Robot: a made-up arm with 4 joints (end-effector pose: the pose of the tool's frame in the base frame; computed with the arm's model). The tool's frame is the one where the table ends. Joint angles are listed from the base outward.
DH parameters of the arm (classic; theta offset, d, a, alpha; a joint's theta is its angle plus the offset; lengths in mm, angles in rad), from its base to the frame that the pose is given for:
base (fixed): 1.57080 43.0 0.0 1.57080
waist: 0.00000 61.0 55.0 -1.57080
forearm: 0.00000 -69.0 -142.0 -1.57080
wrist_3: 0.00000 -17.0 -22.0 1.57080
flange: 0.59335 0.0 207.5 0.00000
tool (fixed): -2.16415 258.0 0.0 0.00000
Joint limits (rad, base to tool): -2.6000..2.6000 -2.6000..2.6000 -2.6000..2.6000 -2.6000..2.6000
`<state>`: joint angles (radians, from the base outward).
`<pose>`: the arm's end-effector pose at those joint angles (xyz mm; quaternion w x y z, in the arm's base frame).
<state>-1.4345 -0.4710 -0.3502 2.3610</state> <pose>-159.1 50.2 382.6 0.4523 -0.3589 0.3949 0.7146</pose>
Working (the frame after each row of the table, in the pose's form):
after base (fixed): 0.0 0.0 43.0 0.5000 0.5000 0.5000 0.5000
after waist: 61.0 7.5 -11.5 0.5329 -0.4648 0.4648 0.5329
after forearm: -3.4 -78.1 104.5 0.0581 -0.8506 -0.0356 0.5214
after wrist_3: 2.3 -89.1 129.4 0.6925 -0.4832 0.2263 0.4854
after flange: -119.0 -179.2 271.6 0.4186 -0.1802 -0.5023 -0.7349

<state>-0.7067 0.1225 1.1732 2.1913</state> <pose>4.4 195.4 179.2 0.2164 -0.3813 0.7103 0.5508</pose>
Working (the frame after each row of the table, in the pose's form):
after base (fixed): 0.0 0.0 43.0 0.5000 0.5000 0.5000 0.5000
after waist: 61.0 41.8 7.3 0.6634 -0.2447 0.2447 0.6634
after forearm: 78.4 -110.2 46.3 0.2774 -0.6016 -0.3137 0.6802
after wrist_3: 96.3 -101.8 65.9 0.3742 -0.5799 0.5599 0.4584
after flange: 33.5 -49.0 256.5 0.3847 -0.4481 -0.6701 -0.4496

